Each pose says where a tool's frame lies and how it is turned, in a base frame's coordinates. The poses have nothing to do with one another.
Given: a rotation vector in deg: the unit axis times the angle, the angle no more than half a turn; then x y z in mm.
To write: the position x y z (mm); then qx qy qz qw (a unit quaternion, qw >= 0). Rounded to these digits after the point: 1 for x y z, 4 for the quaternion.
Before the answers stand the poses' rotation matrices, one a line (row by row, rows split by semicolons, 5 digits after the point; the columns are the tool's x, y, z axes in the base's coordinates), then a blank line. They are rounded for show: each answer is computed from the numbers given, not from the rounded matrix.
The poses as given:
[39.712, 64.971, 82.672, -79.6, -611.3, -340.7]
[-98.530, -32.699, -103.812, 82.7, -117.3, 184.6]
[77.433, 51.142, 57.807, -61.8, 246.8, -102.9]
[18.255, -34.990, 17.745, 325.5, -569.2, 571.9]
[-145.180, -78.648, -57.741, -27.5, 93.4, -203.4]
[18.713, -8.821, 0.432, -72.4, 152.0, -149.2]
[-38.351, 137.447, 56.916, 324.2, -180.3, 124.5]
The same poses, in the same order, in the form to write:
-0.20861 -0.39800 0.89335; 0.96211 0.08045 0.26051; -0.17555 0.91385 0.36614
-0.00955 0.66161 0.74979; -0.11247 -0.74578 0.65663; 0.99361 -0.07806 0.08153
0.33665 -0.05797 0.93984; 0.93990 -0.03976 -0.33913; 0.05703 0.99753 0.04110
0.77650 -0.37384 -0.50723; 0.18835 0.90589 -0.37933; 0.60131 0.19902 0.77384
0.37897 0.77413 0.50706; 0.71566 -0.59254 0.36976; 0.58670 0.22276 -0.77857
0.98825 -0.03225 -0.14941; -0.01749 0.94721 -0.32012; 0.15185 0.31898 0.93552
-0.77779 -0.58800 0.22205; -0.25888 0.62163 0.73930; -0.57274 0.51753 -0.63571

[-79.6, -611.3, -340.7, 0.2936, 0.4803, 0.6112, 0.5563]
[82.7, -117.3, 184.6, -0.6432, -0.2134, -0.6777, 0.2856]
[-61.8, 246.8, -102.9, 0.5778, 0.3816, 0.4313, 0.5784]
[325.5, -569.2, 571.9, 0.1555, -0.2981, 0.1512, 0.9295]
[-27.5, 93.4, -203.4, -0.8292, -0.4492, -0.3298, 0.0443]
[-72.4, 152.0, -149.2, 0.1624, -0.0766, 0.0037, 0.9837]
[324.2, -180.3, 124.5, -0.2431, 0.8711, 0.3607, 0.2281]

